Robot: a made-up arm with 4 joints.
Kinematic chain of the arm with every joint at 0, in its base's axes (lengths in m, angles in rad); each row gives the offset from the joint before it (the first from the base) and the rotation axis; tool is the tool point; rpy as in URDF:
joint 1: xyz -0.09 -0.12 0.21 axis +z
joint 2: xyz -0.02 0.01 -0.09 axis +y
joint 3: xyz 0.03 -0.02 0 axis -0.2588 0.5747 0.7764
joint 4: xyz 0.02 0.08 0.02 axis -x
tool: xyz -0.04 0.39 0.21 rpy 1.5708 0 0
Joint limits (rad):
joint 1: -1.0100..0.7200
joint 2: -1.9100..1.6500
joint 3: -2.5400..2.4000
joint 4: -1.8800..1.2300
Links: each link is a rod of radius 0.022 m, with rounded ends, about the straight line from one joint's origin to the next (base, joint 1, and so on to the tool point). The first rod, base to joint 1, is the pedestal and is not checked.
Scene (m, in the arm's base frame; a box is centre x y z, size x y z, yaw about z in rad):
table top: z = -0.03
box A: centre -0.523 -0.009 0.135 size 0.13 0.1 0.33 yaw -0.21
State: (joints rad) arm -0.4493 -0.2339 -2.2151 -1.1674
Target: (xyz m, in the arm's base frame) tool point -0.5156 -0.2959 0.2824
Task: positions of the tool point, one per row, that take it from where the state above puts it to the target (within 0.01 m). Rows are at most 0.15 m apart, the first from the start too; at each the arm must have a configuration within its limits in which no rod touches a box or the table.
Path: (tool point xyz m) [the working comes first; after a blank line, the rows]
Joints at the target: 0.7200 -0.7388 -1.5019 -0.8397
Straight joint move there: touches box A.

1: -0.3837 0.1655 0.3329
2: -0.4007 0.0729 0.4154
3: -0.3725 -0.0001 0.4862
4: -0.4555 -0.0871 0.4323
5: -0.5042 -0.1900 0.3633
6: -0.5156 -0.2959 0.2824

